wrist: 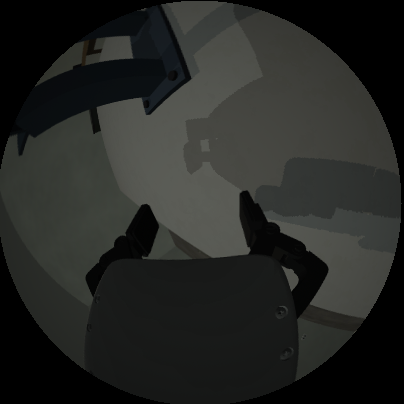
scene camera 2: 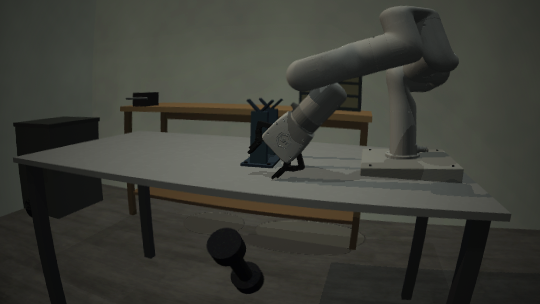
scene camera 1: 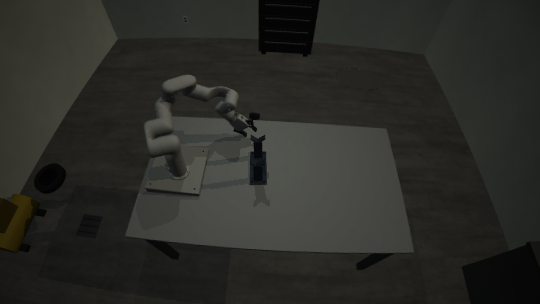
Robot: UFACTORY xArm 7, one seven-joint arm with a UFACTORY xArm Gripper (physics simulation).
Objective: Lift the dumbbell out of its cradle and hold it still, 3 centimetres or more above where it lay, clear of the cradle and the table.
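The black dumbbell is off the table, tilted, below the level of the table's near edge in the second scene view; whether it touches the floor I cannot tell. In the first scene view a dark end of the dumbbell shows at the table's back edge, beside the gripper. The dumbbell does not show in the wrist view. The blue cradle stands upright on the table with its forks empty. My gripper is open and empty, low beside the cradle and near the table edge.
The robot's base plate is on the table. A wooden bench and a dark cabinet stand beyond the table. A drawer cabinet is by the wall, and a yellow object lies at the left.
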